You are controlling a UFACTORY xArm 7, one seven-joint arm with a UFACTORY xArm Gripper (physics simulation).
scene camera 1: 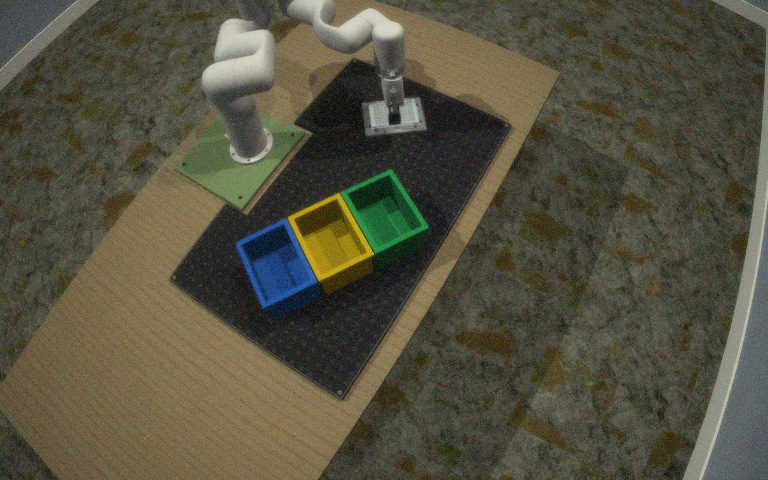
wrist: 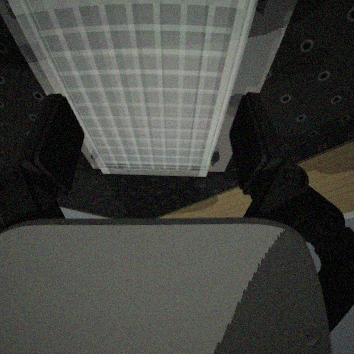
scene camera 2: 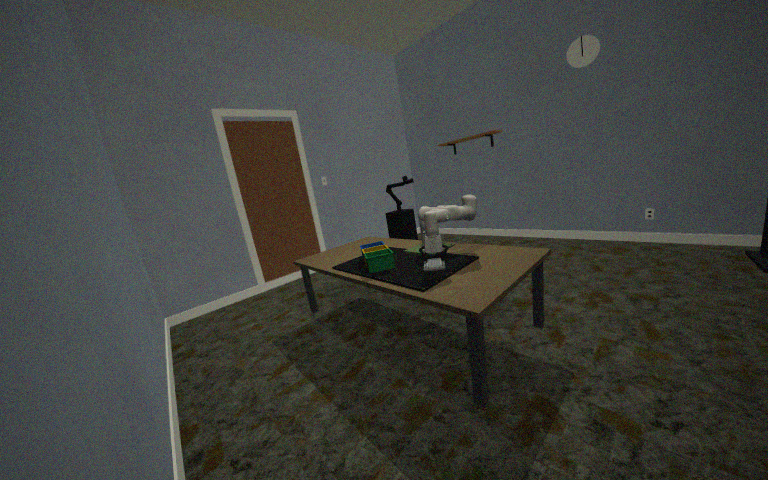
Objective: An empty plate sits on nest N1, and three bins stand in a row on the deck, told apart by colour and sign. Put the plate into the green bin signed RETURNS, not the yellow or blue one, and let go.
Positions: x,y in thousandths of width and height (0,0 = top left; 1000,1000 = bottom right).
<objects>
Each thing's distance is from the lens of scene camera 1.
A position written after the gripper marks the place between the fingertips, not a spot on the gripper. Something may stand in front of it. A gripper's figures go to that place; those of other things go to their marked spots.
gripper (scene camera 1: 511,232): 135 cm
gridded plate (scene camera 1: 494,234): 135 cm
grey nest (scene camera 1: 481,278): 132 cm
</objects>
